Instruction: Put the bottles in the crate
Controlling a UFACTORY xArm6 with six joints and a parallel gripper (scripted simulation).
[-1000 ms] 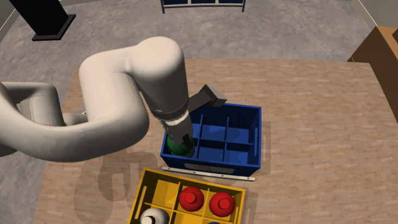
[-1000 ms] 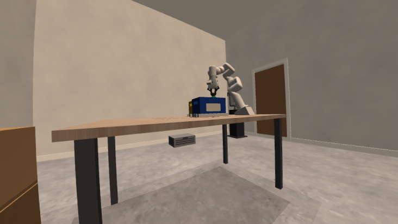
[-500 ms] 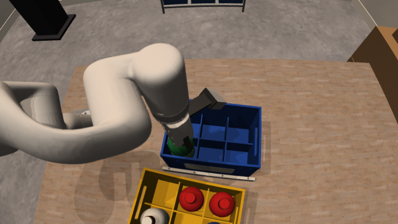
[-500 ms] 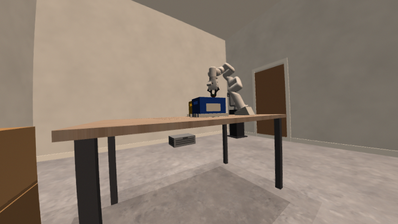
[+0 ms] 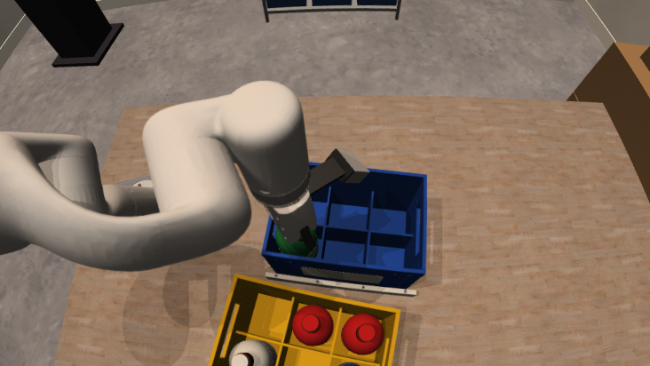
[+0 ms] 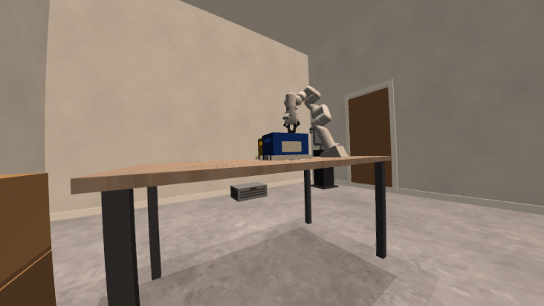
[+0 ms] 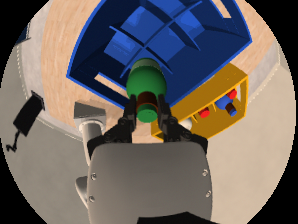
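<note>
Right now the green-capped bottle is 7 cm below my hand. From my hand the other things lie so: yellow crate: 19 cm to the right, 13 cm below, 4 cm ahead; then red bottle: 16 cm to the right, 13 cm ahead, 12 cm below; then blue crate: 13 cm below, 9 cm ahead, 4 cm to the left.
</note>
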